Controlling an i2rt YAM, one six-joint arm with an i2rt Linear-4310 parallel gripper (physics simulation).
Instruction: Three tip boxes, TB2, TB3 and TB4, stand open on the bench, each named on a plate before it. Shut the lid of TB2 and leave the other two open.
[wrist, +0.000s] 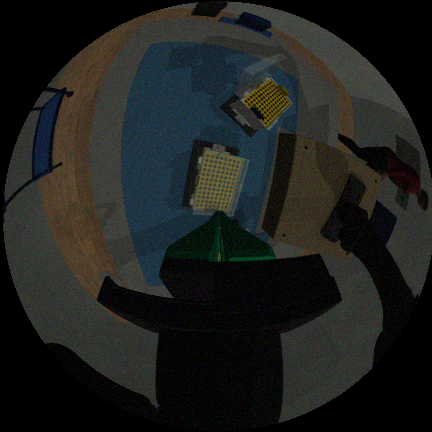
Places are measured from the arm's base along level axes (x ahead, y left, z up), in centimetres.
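Where they show: gripper, fingertip midpoint: (218, 216); arm's base at its link origin: (344, 209).
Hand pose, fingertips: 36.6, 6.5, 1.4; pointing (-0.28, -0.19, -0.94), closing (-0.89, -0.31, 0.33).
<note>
Things, the pixels of their top centre, and the offset from my fingertips, as dx, dy, dz. Level surfaces: height alone.
- middle tip box at its top centre: (226, 186) -6.4, +0.1, -13.0
- second tip box at its top centre: (273, 99) -9.8, -21.4, -13.3
- blue mat at its surface level: dz -20.7
My gripper (218, 216) has green fingers, shut together with nothing between them. Their tip is at the near edge of the middle tip box (218, 182), overlapping it in view; contact cannot be told. This box has a yellow tip grid that looks pale under its clear lid, which lies over the grid, down or nearly down; a thin clear rim shows along its right side. A second tip box (267, 104) stands turned at the upper right, with its clear lid (262, 66) raised behind it. No name can be read. A third tip box cannot be made out.
A blue mat (155, 125) lies under the boxes. A tan board (305, 200) with a dark arm base is at the right. A blue framed object (44, 135) is at the far left, and a dark blue item (254, 21) is at the top. A red object (402, 176) is at the far right.
</note>
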